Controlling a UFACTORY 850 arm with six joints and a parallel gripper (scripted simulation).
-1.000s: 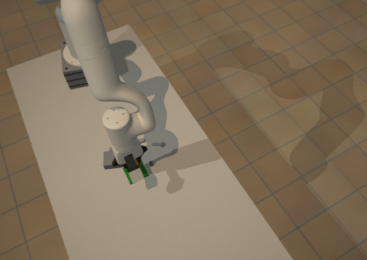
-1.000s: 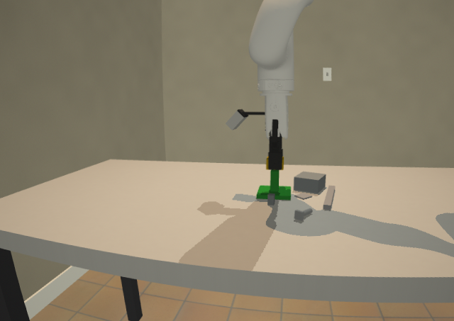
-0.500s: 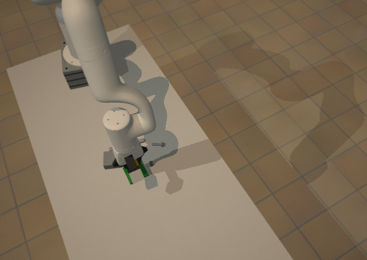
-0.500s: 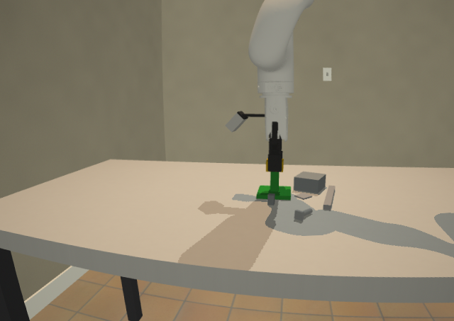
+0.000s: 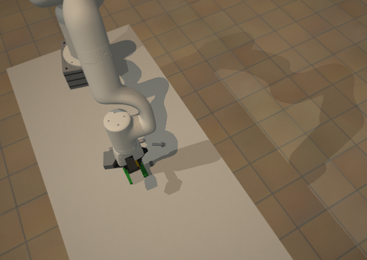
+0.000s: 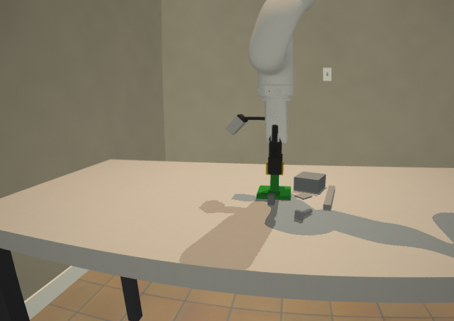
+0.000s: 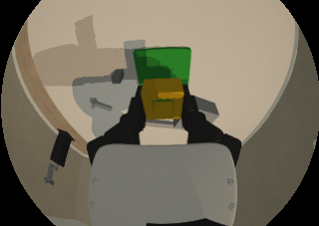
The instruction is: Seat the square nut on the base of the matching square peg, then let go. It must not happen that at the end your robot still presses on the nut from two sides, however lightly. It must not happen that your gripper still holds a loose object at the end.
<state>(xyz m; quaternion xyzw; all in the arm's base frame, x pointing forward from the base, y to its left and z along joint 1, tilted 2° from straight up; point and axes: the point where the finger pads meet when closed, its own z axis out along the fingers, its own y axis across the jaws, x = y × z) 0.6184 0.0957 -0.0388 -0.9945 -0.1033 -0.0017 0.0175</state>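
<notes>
Right now the flat tile is 7 cm below my hand and 7 cm behind it. Round my hand: cube: 7 cm to the left, 6 cm below, 1 cm behind; grey bar: 13 cm behind, 7 cm below, 1 cm to the right; grey block: 8 cm to the right, 7 cm behind, 6 cm below.
</notes>
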